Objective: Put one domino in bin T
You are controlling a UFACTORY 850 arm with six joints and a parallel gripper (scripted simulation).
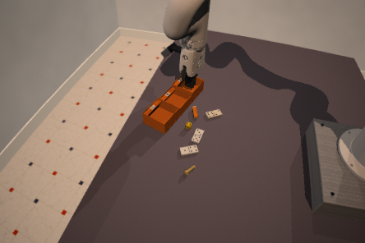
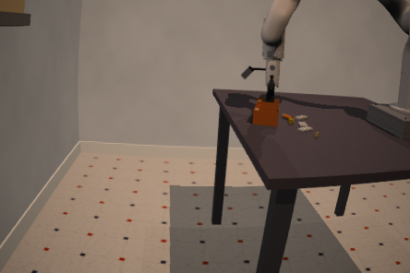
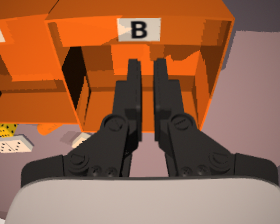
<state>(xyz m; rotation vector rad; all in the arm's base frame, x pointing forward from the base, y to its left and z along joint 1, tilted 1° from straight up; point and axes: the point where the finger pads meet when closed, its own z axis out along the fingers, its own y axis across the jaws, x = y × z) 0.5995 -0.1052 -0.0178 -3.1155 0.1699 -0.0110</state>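
Now: hand 20 mm short of the orange bin, 90 mm to the right of it and 30 mm above it. Also, from my hand: yellow die (60 mm behind, 160 mm to the left, 40 mm below); then orange cylinder (60 mm behind, 100 mm to the left, 40 mm below); then domino (100 mm behind, 240 mm to the left, 50 mm below).
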